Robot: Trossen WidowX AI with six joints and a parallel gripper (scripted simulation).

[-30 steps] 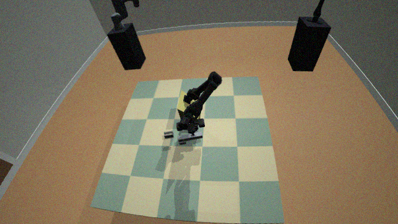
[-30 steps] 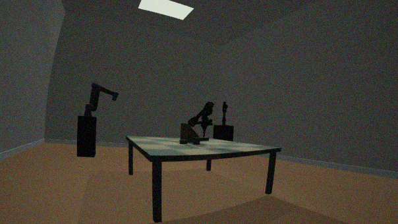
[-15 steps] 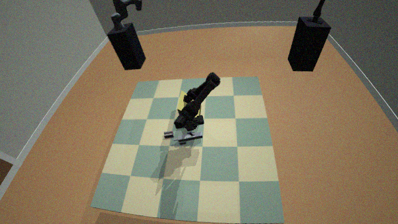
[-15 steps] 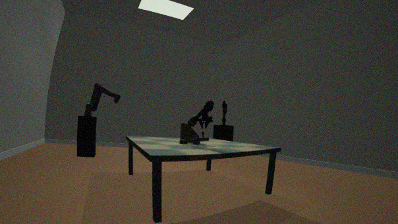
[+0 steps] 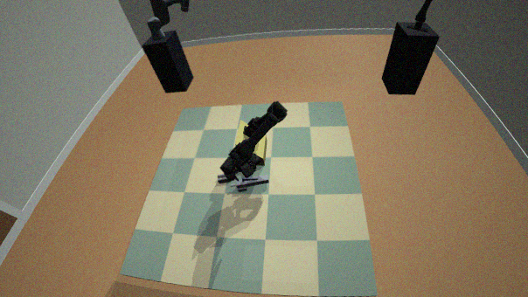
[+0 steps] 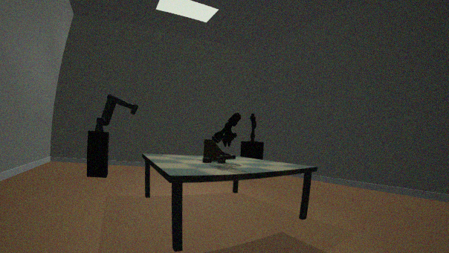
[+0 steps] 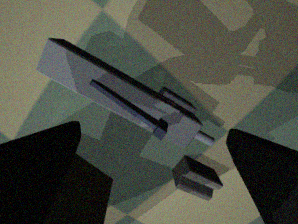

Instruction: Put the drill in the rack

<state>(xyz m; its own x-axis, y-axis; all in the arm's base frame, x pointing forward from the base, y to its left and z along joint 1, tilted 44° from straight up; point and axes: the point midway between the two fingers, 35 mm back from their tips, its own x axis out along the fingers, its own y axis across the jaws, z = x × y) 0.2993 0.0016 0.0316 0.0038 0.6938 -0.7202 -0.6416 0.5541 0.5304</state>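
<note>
My gripper tip is 100 mm above the drill, 40 mm to the left of it and 10 mm past it. Round my gripper tip: dark round housing (110 mm below, 20 mm behind, 10 mm to the left).
</note>
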